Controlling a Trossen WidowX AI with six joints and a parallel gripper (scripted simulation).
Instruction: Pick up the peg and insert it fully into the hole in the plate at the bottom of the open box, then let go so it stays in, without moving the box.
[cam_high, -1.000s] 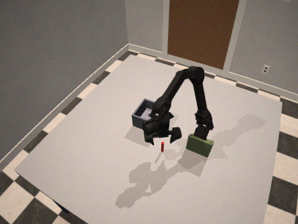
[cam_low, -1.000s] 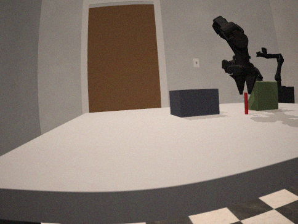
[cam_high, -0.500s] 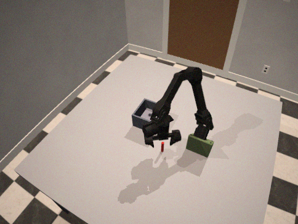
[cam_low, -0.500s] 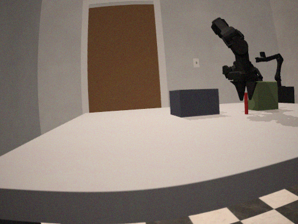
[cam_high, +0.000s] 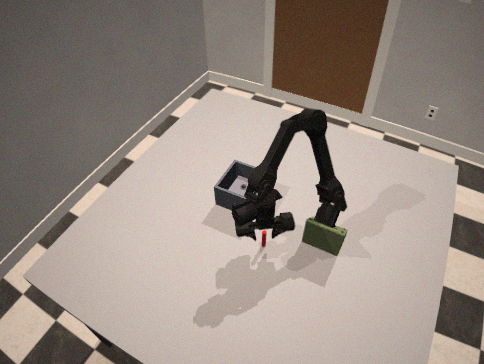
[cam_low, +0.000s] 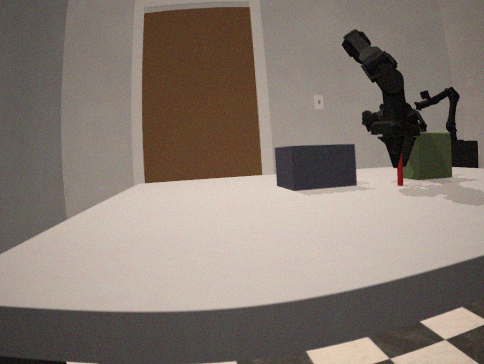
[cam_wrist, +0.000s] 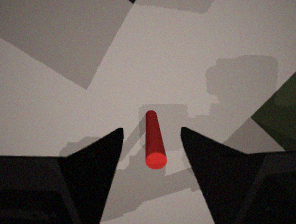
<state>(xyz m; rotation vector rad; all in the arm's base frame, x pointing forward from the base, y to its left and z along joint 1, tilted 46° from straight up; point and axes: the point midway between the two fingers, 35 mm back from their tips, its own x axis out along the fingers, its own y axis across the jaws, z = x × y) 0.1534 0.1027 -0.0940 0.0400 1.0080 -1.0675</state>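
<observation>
Now: the red peg 40 mm below my hand. Round my hand: box (180 mm ahead, 140 mm to the right, 50 mm below).
</observation>
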